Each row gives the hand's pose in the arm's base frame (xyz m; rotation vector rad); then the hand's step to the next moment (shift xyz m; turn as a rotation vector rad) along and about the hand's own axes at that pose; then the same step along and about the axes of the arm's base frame.
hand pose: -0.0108 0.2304 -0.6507 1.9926 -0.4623 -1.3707
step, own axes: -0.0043 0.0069 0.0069 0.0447 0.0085 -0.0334
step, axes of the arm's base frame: -0.0075 -0.0045 0.0062 0.0486 -0.0230 -0.0170
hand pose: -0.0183 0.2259 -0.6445 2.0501 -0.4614 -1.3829
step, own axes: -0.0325 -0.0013 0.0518 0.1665 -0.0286 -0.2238
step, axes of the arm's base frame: -0.0604 0.0050 0.0084 0.2694 -0.0112 -0.0771
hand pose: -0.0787 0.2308 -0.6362 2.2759 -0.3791 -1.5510
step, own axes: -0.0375 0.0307 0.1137 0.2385 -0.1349 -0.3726
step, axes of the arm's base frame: -0.1201 -0.0283 0.0069 0.4361 0.0758 -0.1341
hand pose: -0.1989 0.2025 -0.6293 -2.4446 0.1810 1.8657
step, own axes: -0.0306 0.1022 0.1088 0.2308 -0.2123 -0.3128
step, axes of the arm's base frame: -0.1254 -0.0866 0.0030 0.3869 0.1601 -0.1443
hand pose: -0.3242 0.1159 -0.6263 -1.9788 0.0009 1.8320
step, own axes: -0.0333 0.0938 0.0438 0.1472 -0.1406 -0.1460
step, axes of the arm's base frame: -0.0731 -0.0805 0.0009 0.1976 0.1237 -0.0917
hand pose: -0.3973 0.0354 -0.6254 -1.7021 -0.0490 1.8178
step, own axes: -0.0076 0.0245 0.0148 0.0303 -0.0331 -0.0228
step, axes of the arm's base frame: -0.0240 -0.0173 -0.0017 0.0358 0.0316 -0.0159
